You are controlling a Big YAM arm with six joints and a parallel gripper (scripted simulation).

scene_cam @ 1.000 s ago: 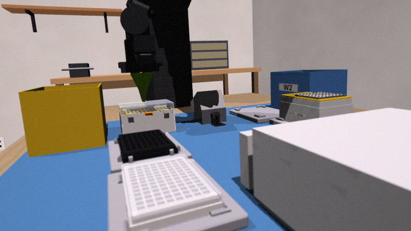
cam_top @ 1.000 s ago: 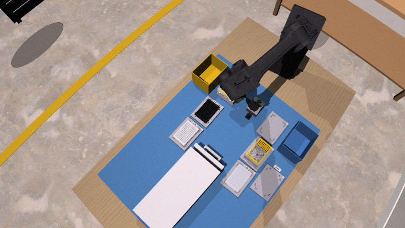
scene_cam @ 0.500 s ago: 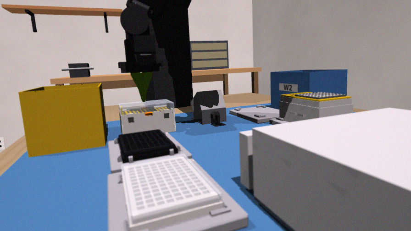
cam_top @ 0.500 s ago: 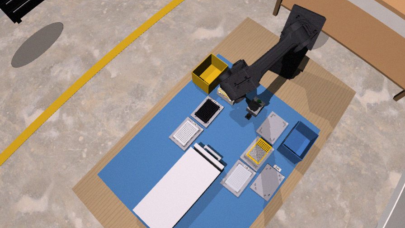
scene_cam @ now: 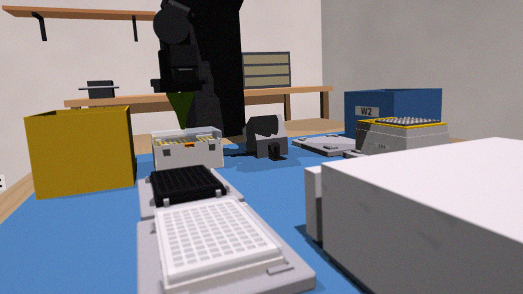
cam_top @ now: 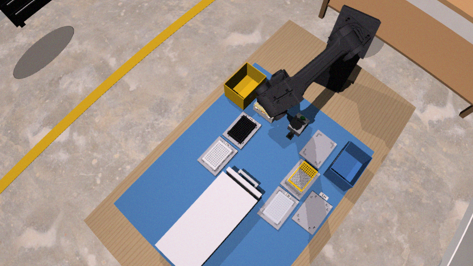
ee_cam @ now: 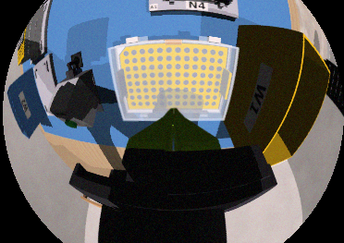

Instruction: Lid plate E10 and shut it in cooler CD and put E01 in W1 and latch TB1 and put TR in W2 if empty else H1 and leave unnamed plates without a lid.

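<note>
My hand is 30 mm short of the tip box TB1, 10 mm to the right of it and 40 mm above it. From my hand the other things lie so: black plate: 200 mm ahead, 20 mm to the left, 60 mm below; then done key housing: 50 mm behind, 170 mm to the left, 20 mm below; then yellow bin W1: 60 mm ahead, 150 mm to the right, 40 mm below.
</note>
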